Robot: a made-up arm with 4 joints.
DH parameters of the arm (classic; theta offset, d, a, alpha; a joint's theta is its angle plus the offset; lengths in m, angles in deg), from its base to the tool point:
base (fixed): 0 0.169 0 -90
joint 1: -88.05 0 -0.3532 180
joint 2: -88.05 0.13 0.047 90
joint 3: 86.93 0 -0.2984 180
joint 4: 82.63 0 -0.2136 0
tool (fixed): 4.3 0.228 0 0
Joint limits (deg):
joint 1: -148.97..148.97
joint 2: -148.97..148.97
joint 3: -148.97..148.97
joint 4: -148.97..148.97
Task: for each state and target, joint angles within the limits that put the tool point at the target. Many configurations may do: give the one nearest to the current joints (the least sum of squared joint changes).
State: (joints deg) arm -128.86 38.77 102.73 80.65
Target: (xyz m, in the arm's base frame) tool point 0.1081 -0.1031 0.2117
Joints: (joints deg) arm -148.49 43.69 98.69 87.76
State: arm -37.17 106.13 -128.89 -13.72
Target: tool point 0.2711 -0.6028 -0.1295
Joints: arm -79.36 69.91 -148.97 -43.06
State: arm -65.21 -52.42 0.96 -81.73
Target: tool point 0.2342 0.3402 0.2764
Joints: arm -67.26 -80.62 -12.35 -66.76
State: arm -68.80 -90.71 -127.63 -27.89
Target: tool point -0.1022 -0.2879 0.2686
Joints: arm -81.96 -73.14 -92.43 -50.88
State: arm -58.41 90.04 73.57 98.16
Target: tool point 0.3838 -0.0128 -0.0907
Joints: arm -88.99 118.86 58.35 76.95
